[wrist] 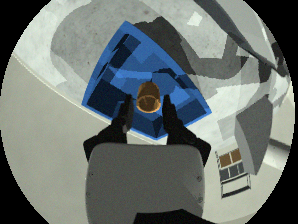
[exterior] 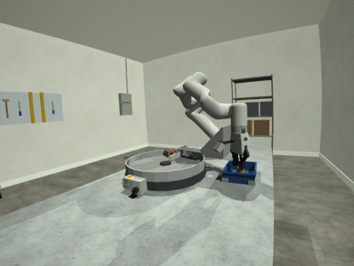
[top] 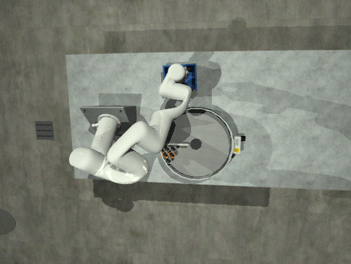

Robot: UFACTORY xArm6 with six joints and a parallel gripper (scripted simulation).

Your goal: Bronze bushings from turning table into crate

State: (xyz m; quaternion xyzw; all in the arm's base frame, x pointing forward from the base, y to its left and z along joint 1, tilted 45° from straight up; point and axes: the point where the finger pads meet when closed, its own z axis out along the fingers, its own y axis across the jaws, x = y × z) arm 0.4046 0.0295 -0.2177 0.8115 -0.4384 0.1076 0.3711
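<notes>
The blue crate is 10 mm behind my hand, 10 mm to the left of it and 40 mm below it. Round my hand: round turning table: 40 mm ahead, 380 mm to the right, 20 mm below.
</notes>
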